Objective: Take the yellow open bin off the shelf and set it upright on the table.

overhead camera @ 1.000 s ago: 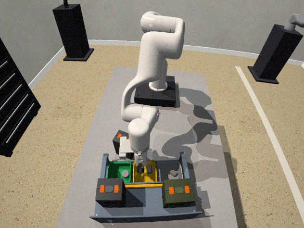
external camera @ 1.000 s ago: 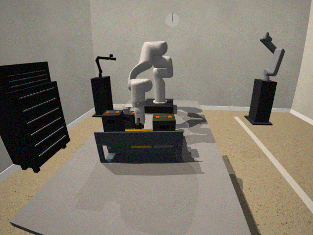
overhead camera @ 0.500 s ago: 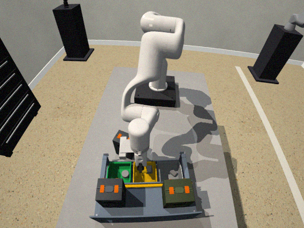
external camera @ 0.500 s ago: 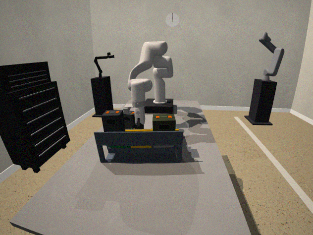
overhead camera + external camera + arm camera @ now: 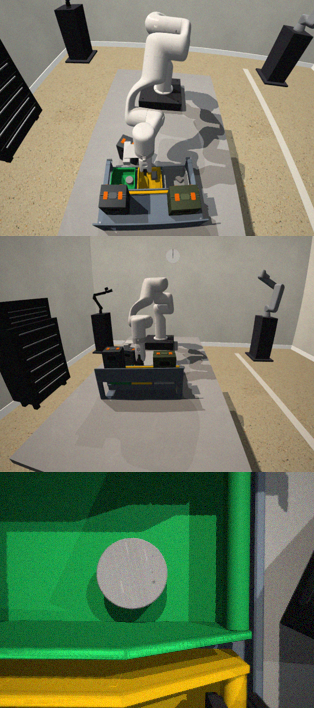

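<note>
Right now the yellow open bin is 80 mm ahead of my hand and 30 mm to the left of it. Also, from my hand: green bin 90 mm ahead, 80 mm to the right; grey shelf 100 mm ahead, 30 mm to the left, 20 mm above; yellow bar 130 mm ahead, 30 mm to the left, 60 mm above.
</note>
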